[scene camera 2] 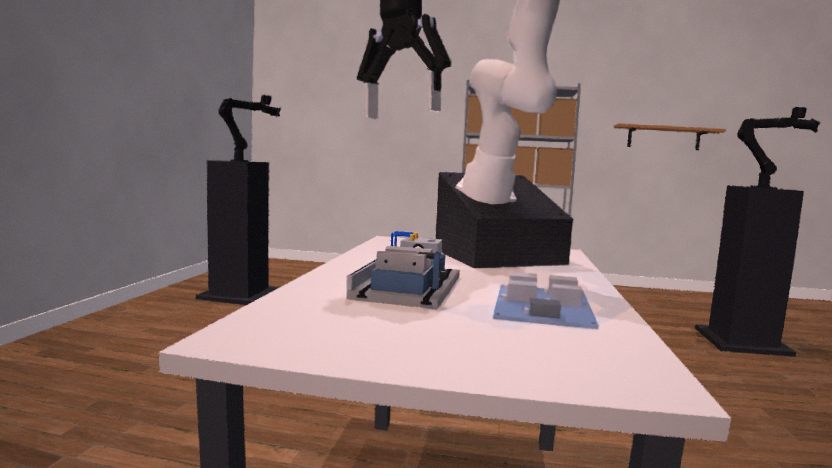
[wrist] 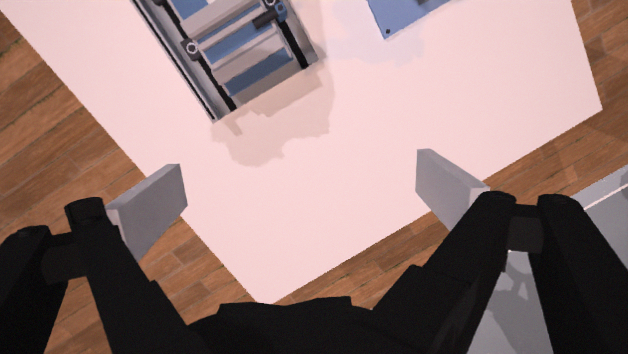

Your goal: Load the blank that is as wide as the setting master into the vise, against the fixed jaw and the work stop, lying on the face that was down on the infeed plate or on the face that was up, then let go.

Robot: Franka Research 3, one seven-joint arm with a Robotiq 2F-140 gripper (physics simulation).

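The vise [scene camera 2: 400,281] [wrist: 245,51], with blue body and grey jaws, stands on a grey base at the table's left. A black rod [wrist: 265,19] on a blue bracket shows at its side. The blue infeed plate [scene camera 2: 512,314] [wrist: 400,17] lies to the right. It bears light grey blocks at left [scene camera 2: 522,289] and right [scene camera 2: 565,293], and a darker grey block [scene camera 2: 545,308] in front. Which block matches the setting master's width cannot be told. My gripper [scene camera 2: 403,112] [wrist: 299,177] is open and empty, high above the table, fingers pointing down.
The white table [scene camera 2: 407,355] [wrist: 350,175] carries both fixtures. A blue and yellow part [scene camera 2: 403,234] shows behind the vise jaws. The black robot base [scene camera 2: 517,238] stands at the table's back. Dark pedestals [scene camera 2: 237,227] [scene camera 2: 755,267] with small arms stand either side.
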